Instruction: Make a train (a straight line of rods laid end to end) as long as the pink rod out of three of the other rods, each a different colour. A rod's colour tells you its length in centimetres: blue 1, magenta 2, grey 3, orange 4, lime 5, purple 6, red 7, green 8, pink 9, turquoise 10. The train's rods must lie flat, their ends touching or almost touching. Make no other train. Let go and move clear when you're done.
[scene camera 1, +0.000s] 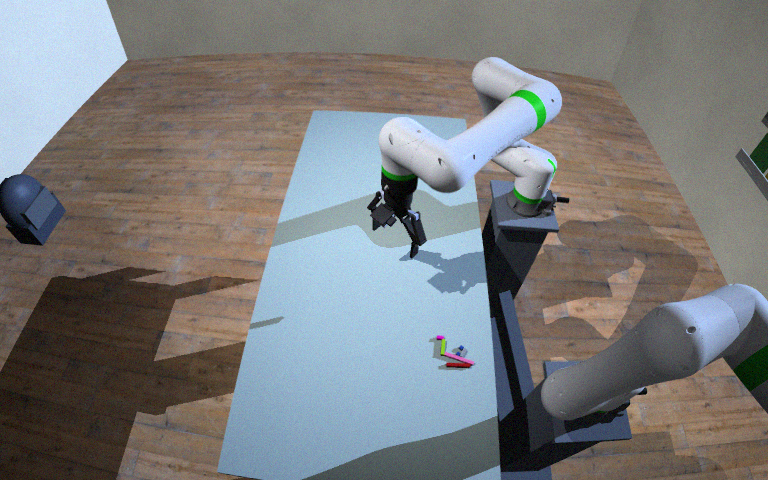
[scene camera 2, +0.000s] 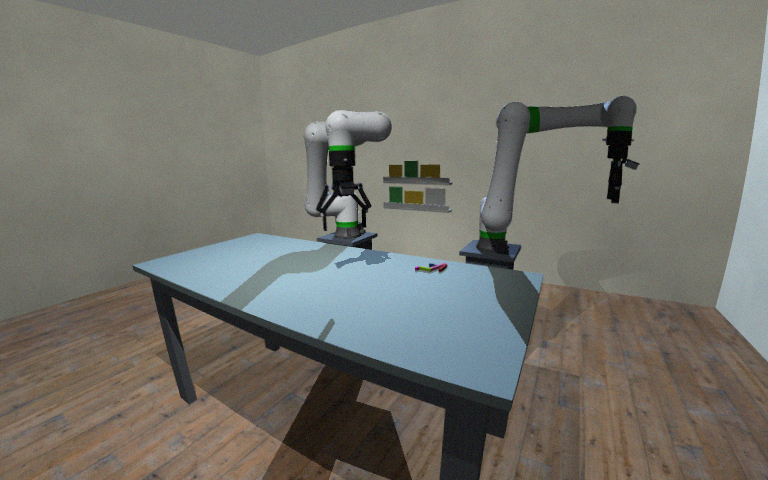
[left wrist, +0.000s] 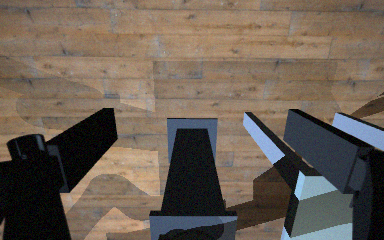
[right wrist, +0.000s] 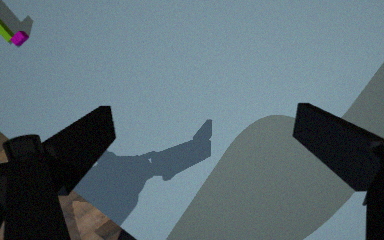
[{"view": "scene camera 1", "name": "my right gripper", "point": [394, 241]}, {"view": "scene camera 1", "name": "dark beam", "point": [519, 375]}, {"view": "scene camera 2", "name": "my left gripper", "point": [612, 201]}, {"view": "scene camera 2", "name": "my right gripper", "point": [345, 228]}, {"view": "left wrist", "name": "my left gripper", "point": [200, 124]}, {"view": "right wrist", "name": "my right gripper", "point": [204, 121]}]
